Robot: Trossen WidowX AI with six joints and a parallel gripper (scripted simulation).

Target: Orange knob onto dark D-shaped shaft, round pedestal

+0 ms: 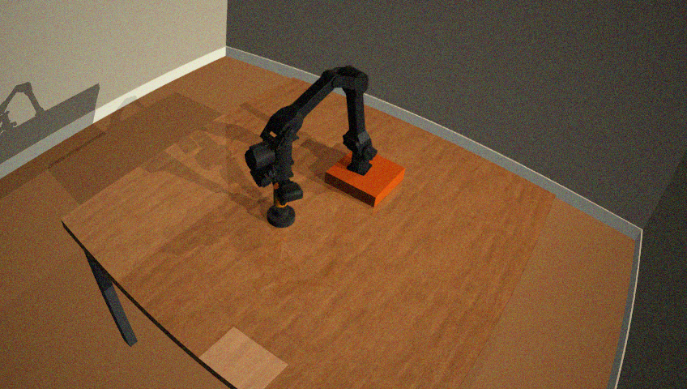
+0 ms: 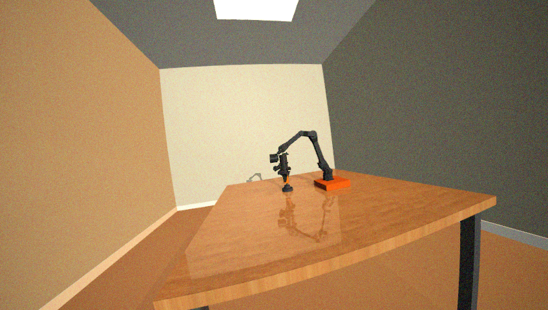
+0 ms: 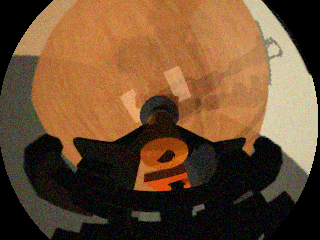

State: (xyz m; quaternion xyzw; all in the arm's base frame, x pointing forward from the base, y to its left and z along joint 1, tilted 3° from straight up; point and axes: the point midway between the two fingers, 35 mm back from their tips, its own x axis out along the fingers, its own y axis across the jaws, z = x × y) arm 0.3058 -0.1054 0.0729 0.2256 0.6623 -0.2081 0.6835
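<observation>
The orange knob is 2 cm above my gripper tip. Round my gripper tip: round pedestal: 4 cm below.
</observation>
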